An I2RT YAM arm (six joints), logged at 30 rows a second.
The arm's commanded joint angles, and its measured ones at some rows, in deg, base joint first. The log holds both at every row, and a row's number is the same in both.
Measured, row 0:
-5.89, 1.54, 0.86, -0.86, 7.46, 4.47
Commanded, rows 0 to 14:
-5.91, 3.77, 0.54, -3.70, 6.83, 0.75
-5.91, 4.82, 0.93, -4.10, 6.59, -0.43
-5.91, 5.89, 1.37, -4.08, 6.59, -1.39
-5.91, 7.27, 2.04, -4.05, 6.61, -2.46
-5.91, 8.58, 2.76, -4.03, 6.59, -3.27
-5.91, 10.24, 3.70, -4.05, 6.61, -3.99
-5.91, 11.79, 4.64, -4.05, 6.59, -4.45
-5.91, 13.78, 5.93, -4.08, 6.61, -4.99
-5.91, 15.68, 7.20, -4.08, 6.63, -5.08
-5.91, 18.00, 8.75, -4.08, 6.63, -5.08
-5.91, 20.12, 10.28, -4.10, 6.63, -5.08
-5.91, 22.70, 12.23, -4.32, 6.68, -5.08
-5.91, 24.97, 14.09, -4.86, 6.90, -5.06
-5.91, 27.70, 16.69, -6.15, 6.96, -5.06
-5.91, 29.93, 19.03, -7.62, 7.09, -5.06
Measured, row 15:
-5.89, 26.00, 13.30, -6.74, 6.76, -4.05
